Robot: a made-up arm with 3 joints.
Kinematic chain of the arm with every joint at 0, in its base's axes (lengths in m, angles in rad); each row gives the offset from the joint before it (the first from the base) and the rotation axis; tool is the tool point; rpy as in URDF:
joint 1: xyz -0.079 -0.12 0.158 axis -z
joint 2: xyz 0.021 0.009 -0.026 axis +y
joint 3: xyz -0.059 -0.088 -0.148 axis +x
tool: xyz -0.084 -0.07 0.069 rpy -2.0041 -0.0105 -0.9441
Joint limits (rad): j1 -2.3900..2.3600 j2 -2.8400..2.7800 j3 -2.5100..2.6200
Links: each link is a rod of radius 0.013 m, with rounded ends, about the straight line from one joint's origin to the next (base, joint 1, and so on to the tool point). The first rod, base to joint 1, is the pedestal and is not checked.
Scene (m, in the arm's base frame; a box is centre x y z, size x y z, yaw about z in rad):
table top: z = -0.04
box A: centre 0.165 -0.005 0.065 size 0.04 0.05 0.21 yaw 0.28
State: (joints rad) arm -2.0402 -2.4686 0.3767
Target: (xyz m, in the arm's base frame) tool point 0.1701 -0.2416 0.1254
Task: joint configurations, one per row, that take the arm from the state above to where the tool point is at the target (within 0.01 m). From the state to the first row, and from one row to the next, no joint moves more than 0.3 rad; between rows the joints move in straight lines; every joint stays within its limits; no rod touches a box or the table.
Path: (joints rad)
1: -1.7460 -2.5888 0.5190
2: -1.4517 -2.7090 0.6613
3: -1.1575 -2.8293 0.8035
4: -0.9262 -2.7140 0.7521
5: -0.6949 -2.5987 0.7007
6: -0.4636 -2.4835 0.6493
7: -0.2324 -2.3682 0.5979

